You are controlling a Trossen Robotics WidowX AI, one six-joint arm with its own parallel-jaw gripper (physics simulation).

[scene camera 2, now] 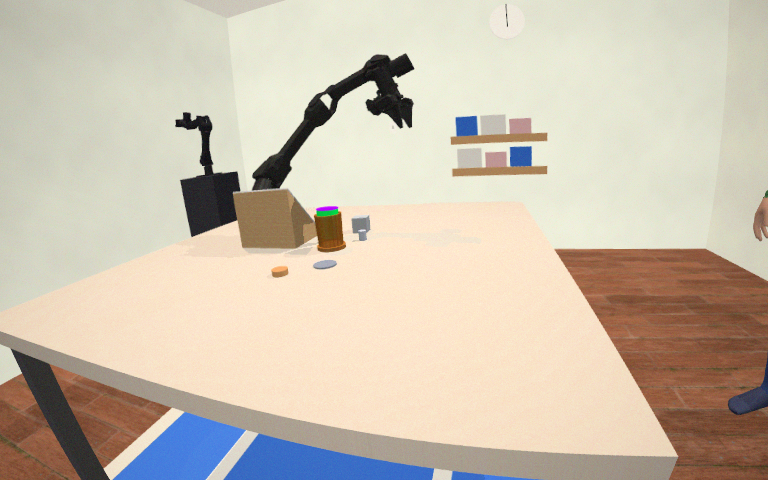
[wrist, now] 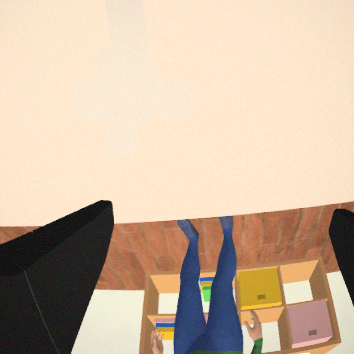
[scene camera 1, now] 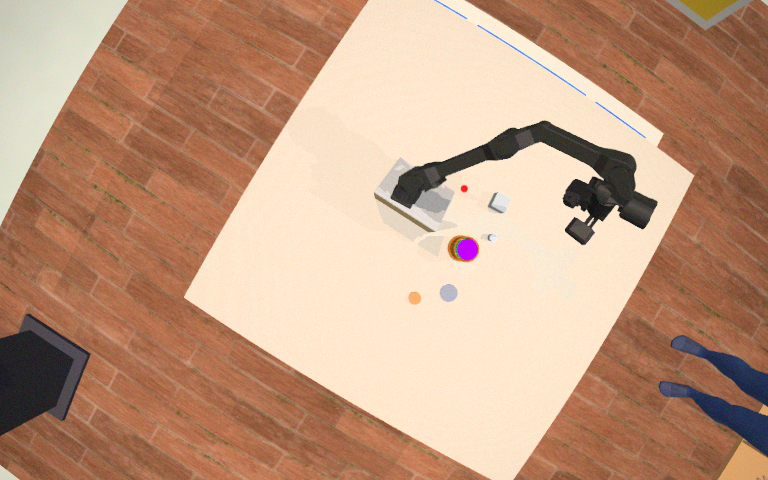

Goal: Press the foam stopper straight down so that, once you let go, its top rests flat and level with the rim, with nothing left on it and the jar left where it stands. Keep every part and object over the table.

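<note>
A brown jar (scene camera 1: pixel 451 249) (scene camera 2: pixel 329 232) stands upright on the table (scene camera 1: pixel 339 316) (scene camera 2: pixel 396 316) (wrist: pixel 250 100). A green stopper (scene camera 2: pixel 327 213) with a flat purple top (scene camera 1: pixel 467 249) (scene camera 2: pixel 326 208) sits in the jar's mouth. It stands above the rim and looks about level. Whether the purple top is a separate piece, I cannot tell. My gripper (scene camera 1: pixel 574 213) (scene camera 2: pixel 405 126) (wrist: pixel 227 218) is open and empty. It is high above the table, well to the right of the jar in both scene views, and touches neither jar nor stopper. The jar does not show in the wrist view.
A wedge-shaped block (scene camera 1: pixel 444 210) (scene camera 2: pixel 266 220) stands beside the jar, under the arm's base. A grey cube (scene camera 1: pixel 499 202) (scene camera 2: pixel 360 223), small grey peg (scene camera 1: pixel 492 237) (scene camera 2: pixel 362 234), grey disc (scene camera 1: pixel 448 292) (scene camera 2: pixel 325 264) and orange disc (scene camera 1: pixel 414 297) (scene camera 2: pixel 279 271) are near. A red dot (scene camera 1: pixel 463 188) also shows.
</note>
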